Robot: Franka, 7 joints.
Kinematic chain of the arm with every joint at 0, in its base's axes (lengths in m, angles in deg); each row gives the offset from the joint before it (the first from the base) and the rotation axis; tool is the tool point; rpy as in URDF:
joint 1: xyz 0 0 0.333 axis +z
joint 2: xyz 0 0 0 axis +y
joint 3: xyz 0 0 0.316 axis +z
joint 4: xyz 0.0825 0 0 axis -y
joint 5: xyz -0.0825 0 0.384 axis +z
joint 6: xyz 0 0 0 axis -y
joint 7: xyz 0.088 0 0 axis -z
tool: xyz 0 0 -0.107 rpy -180 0 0
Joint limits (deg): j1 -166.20..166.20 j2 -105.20..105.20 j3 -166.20..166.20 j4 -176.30..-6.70 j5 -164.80..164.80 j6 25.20..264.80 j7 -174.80..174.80
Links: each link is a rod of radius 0.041 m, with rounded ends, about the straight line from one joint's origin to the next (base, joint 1, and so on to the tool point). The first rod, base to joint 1, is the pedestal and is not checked.
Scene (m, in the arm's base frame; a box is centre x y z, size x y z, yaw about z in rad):
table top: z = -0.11
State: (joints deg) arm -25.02 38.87 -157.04 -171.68 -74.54 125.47 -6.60
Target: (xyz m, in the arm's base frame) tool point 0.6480 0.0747 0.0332
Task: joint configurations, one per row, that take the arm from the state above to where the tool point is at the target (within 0.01 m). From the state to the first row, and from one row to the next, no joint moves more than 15 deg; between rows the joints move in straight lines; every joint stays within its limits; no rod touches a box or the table.
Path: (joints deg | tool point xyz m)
1: -15.38 43.75 -143.97 -161.78 -74.14 128.71 -6.60 | -0.3354 -0.0775 0.4094
2: -5.74 48.63 -130.90 -151.89 -73.74 131.96 -6.60 | -0.2890 -0.2584 0.4677
3: 3.91 53.52 -117.83 -141.99 -73.34 135.20 -6.60 | -0.1453 -0.4172 0.4890
4: 13.55 58.40 -104.76 -132.09 -72.94 138.45 -6.60 | 0.0695 -0.5037 0.4644
5: 23.19 63.28 -91.69 -122.20 -72.53 141.69 -6.60 | 0.3069 -0.4874 0.3943
6: 32.83 68.16 -78.62 -112.30 -72.13 144.94 -6.60 | 0.5106 -0.3660 0.2877
7: 42.48 73.04 -65.55 -102.40 -71.73 148.18 -6.60 | 0.6331 -0.1642 0.1607
8: 52.12 77.93 -52.48 -92.51 -71.33 151.43 -6.60 | 0.6480 0.0747 0.0332

